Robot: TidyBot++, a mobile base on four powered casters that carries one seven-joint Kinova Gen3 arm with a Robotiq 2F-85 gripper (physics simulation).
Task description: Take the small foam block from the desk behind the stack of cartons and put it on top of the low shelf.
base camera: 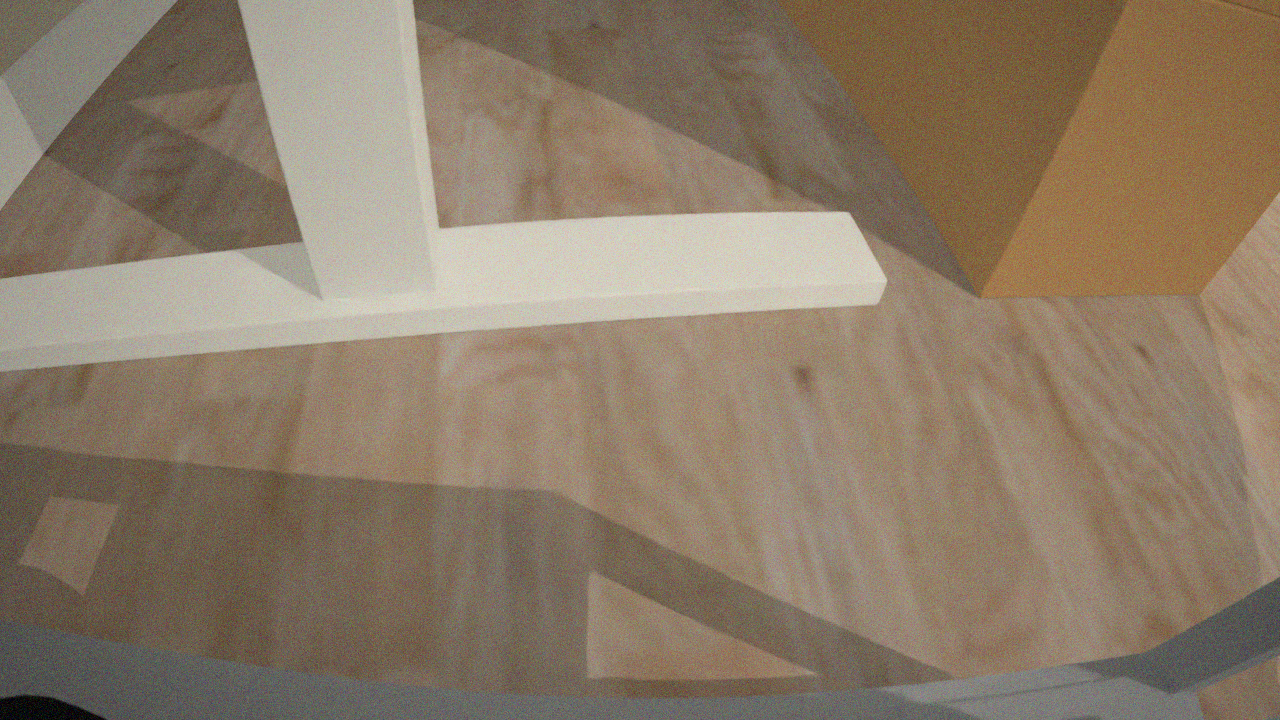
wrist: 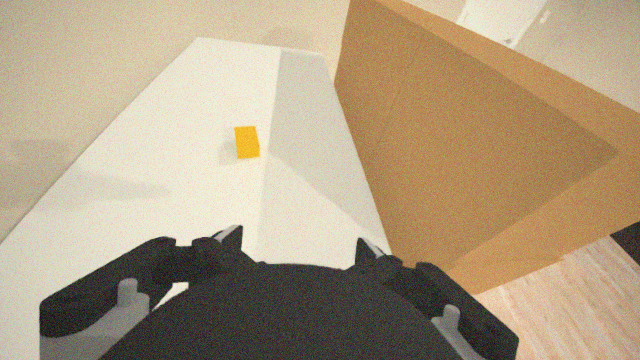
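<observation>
A small yellow-orange foam block lies on the white desk in the wrist view, left of the picture's middle, beside the edge of a shadow. The brown stack of cartons stands along the right side of the desk. My gripper is open, its fingers wide apart with the white desk top showing between them. The block lies beyond the fingertips, apart from them. The low shelf does not show in either view.
A white desk leg rises from a white foot bar on the wooden floor, ahead of the base. A beige wall borders the desk's left side. A white object shows beyond the cartons.
</observation>
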